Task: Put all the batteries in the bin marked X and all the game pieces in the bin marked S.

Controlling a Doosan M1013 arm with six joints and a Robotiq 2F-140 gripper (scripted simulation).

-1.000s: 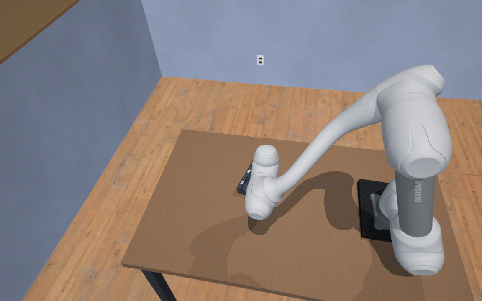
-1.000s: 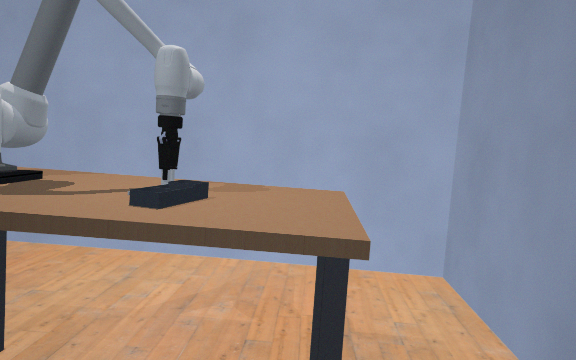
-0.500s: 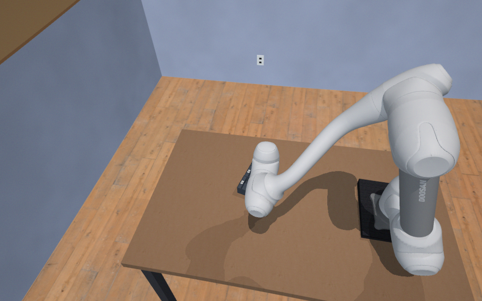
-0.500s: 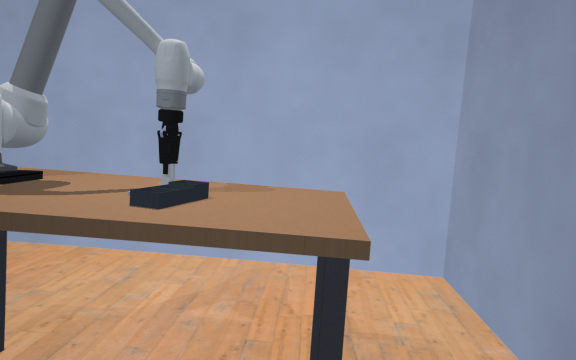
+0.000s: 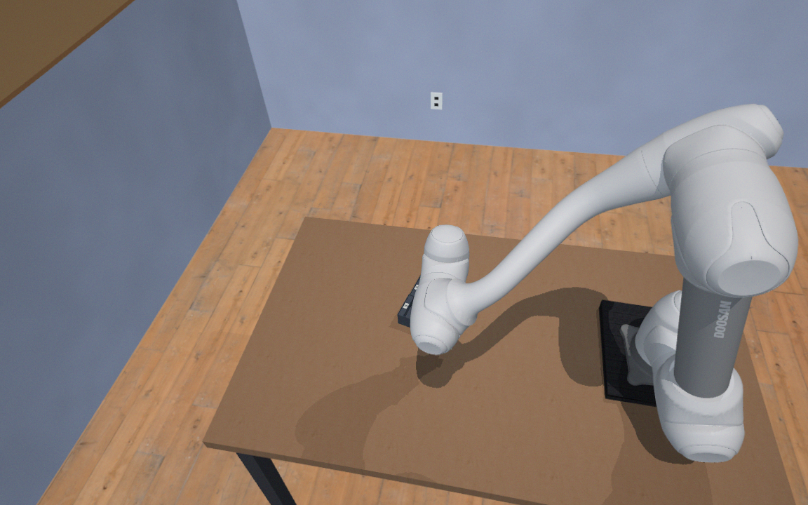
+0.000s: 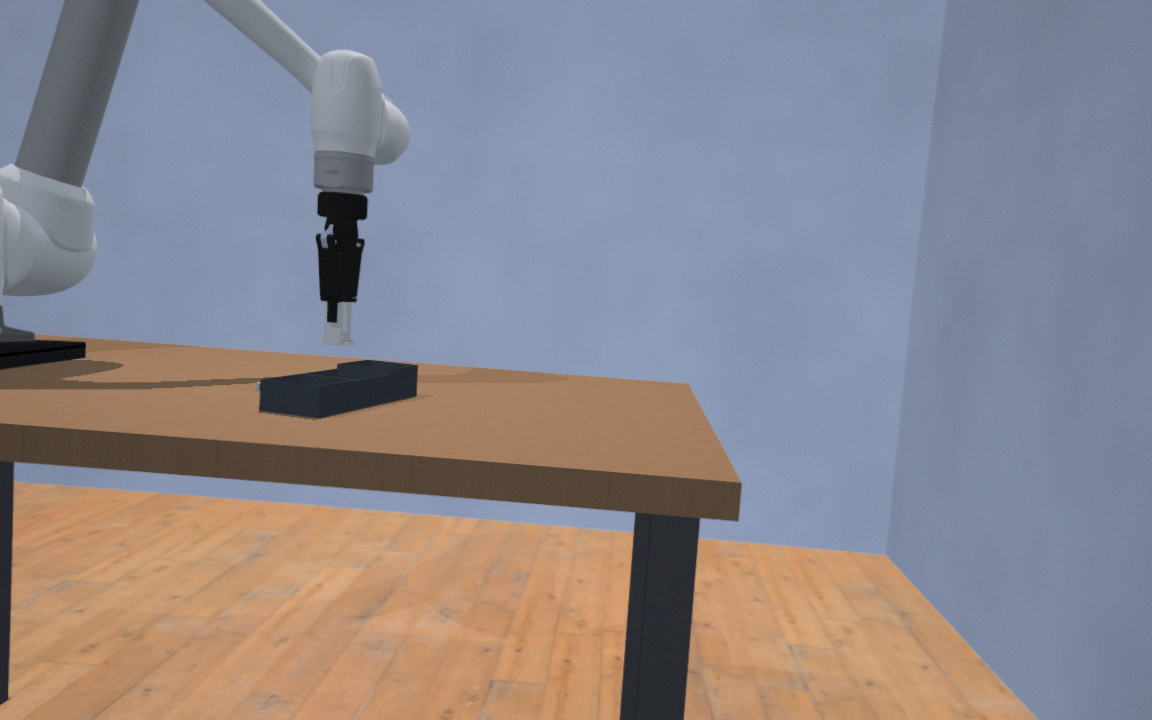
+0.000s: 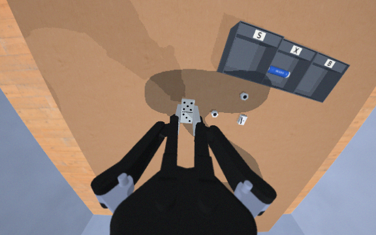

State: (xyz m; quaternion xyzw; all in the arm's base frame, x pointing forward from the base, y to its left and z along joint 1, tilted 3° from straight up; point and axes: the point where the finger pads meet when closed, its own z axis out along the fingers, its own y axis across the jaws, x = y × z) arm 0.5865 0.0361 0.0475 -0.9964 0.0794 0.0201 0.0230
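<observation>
Now: the dark three-part bin 20 cm to the right of my hand, 7 cm below it and 7 cm ahead of it. From my hand the other things lie so: blue battery: 20 cm to the right, 8 cm below, 6 cm ahead; then white domino: 3 cm below.
</observation>
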